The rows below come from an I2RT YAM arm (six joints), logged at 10 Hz.
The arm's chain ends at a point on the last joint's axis. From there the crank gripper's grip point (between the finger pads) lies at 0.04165 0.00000 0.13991 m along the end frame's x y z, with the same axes.
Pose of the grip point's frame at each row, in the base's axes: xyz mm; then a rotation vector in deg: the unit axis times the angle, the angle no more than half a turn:
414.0 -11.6 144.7 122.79 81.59 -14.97
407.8 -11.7 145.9 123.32 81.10 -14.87
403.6 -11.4 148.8 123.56 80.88 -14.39
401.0 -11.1 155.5 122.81 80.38 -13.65
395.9 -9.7 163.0 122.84 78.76 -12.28
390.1 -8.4 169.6 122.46 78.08 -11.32
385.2 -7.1 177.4 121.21 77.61 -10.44
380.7 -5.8 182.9 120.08 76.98 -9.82
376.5 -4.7 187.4 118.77 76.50 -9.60
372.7 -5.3 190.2 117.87 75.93 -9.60
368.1 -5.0 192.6 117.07 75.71 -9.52
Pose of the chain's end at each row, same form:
377.5 31.0 279.5 122.79 81.59 -14.97
371.4 30.7 280.8 123.32 81.10 -14.87
366.5 30.5 283.6 123.56 80.88 -14.39
361.6 31.9 289.3 122.81 80.38 -13.65
353.3 34.2 295.5 122.84 78.76 -12.28
345.2 36.1 301.2 122.46 78.08 -11.32
337.3 39.0 307.4 121.21 77.61 -10.44
330.3 42.1 311.2 120.08 76.98 -9.82
324.1 45.4 314.1 118.77 76.50 -9.60
319.1 46.8 315.6 117.87 75.93 -9.60
313.4 48.4 317.0 117.07 75.71 -9.52

